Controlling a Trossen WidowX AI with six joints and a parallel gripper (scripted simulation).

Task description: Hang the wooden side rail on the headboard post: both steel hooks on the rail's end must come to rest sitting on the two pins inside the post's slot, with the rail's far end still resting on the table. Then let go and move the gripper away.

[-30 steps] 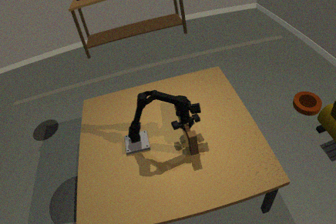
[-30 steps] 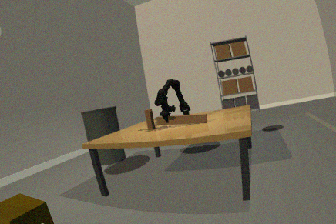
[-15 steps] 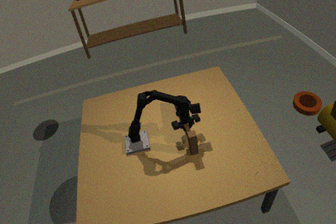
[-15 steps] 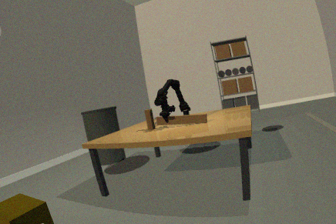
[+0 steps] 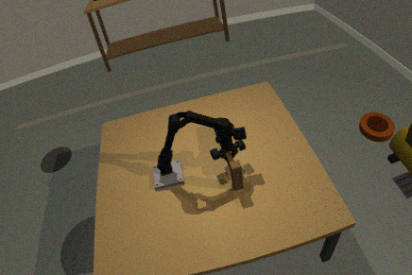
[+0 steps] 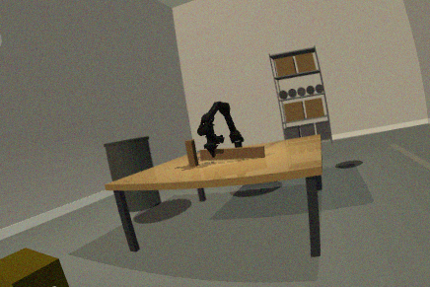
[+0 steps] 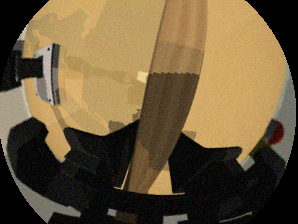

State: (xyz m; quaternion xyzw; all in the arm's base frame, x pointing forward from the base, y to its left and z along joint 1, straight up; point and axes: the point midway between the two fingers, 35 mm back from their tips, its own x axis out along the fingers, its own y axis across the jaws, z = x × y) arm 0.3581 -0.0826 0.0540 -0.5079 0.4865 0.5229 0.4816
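My gripper tip is now 160 mm to the left of the wooden headboard post, 40 mm below it and 10 mm past it.
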